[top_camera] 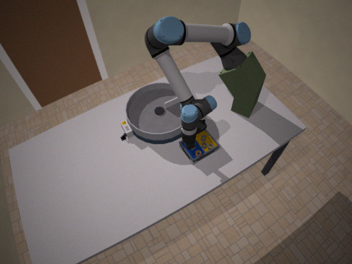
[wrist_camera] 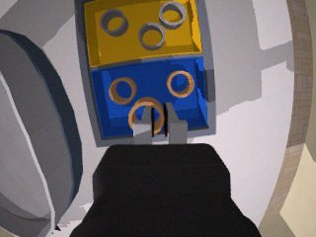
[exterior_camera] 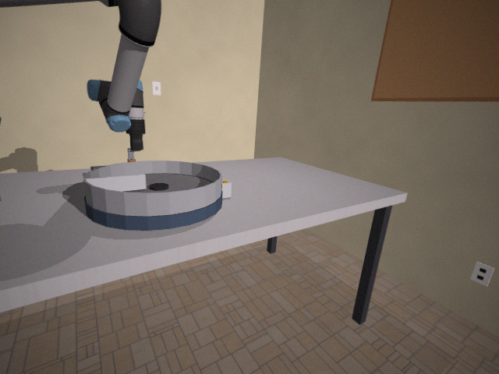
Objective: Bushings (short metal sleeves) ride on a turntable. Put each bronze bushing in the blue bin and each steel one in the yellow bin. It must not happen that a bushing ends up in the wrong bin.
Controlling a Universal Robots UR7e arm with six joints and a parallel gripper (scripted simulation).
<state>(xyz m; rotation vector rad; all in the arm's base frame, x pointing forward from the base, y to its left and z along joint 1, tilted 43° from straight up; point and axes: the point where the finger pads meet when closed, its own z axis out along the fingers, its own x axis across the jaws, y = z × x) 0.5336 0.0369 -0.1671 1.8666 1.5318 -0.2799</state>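
Right now the blue bin is 6 cm behind my hand and 6 cm below it. Round my hand: grey turntable 4 cm behind, 34 cm to the right, 3 cm below.
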